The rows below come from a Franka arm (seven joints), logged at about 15 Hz.
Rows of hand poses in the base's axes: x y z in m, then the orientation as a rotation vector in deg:
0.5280 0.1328 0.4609 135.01 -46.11 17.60
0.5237 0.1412 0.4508 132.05 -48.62 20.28
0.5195 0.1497 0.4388 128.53 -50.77 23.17
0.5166 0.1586 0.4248 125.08 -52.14 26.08
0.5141 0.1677 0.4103 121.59 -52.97 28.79
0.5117 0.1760 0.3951 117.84 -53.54 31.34
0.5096 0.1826 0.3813 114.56 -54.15 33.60
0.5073 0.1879 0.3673 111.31 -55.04 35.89
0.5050 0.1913 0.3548 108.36 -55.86 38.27
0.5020 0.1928 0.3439 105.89 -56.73 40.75
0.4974 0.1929 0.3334 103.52 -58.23 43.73
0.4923 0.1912 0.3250 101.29 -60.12 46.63
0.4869 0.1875 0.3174 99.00 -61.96 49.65
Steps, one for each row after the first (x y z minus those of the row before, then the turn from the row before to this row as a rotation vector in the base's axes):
-0.0043 0.0084 -0.0101 -2.23 -2.30 -1.91
-0.0042 0.0085 -0.0120 -2.80 -2.33 -1.83
-0.0029 0.0089 -0.0140 -2.95 -2.16 -1.32
-0.0025 0.0091 -0.0145 -3.10 -1.89 -1.06
-0.0024 0.0083 -0.0152 -3.36 -1.73 -1.06
-0.0021 0.0066 -0.0138 -2.85 -1.65 -0.98
-0.0023 0.0053 -0.0140 -2.67 -1.86 -1.10
-0.0023 0.0034 -0.0125 -2.43 -1.96 -0.88
-0.0030 0.0015 -0.0109 -1.98 -2.11 -0.62
-0.0046 0.0001 -0.0105 -1.62 -2.81 -0.65
-0.0051 -0.0017 -0.0084 -1.24 -2.99 -0.78
-0.0054 -0.0037 -0.0076 -1.26 -3.09 -0.70

